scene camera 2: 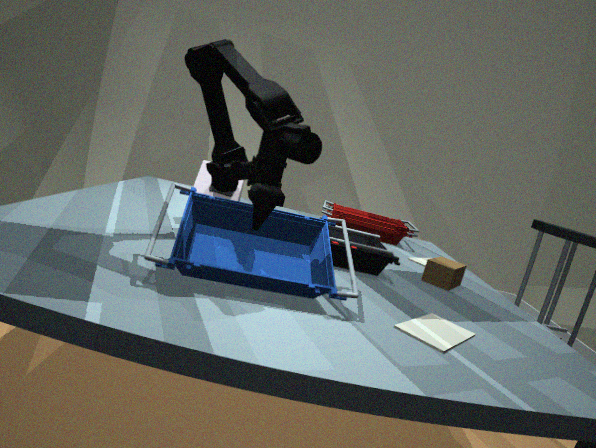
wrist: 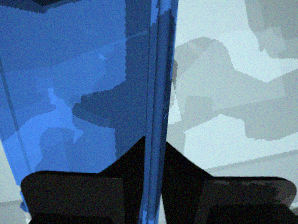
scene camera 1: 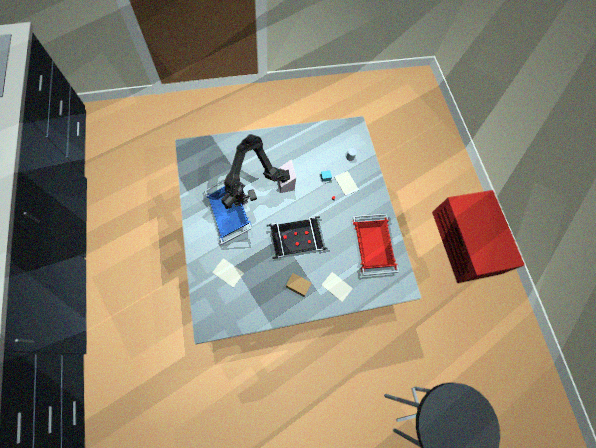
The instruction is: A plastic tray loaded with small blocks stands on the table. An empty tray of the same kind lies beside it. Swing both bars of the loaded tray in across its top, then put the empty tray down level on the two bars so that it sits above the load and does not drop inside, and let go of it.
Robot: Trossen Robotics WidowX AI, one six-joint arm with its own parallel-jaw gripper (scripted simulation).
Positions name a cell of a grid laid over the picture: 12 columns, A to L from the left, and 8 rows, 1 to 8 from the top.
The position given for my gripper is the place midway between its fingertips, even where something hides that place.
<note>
I see my gripper (scene camera 2: F5), a blue tray (scene camera 2: F5) and a brown box (scene camera 2: I5).
The blue tray also shows in the wrist view (wrist: D4) and in scene camera 1 (scene camera 1: E4). My gripper shows as well in the wrist view (wrist: G6). The wrist view misses the brown box: it is out of frame.
</note>
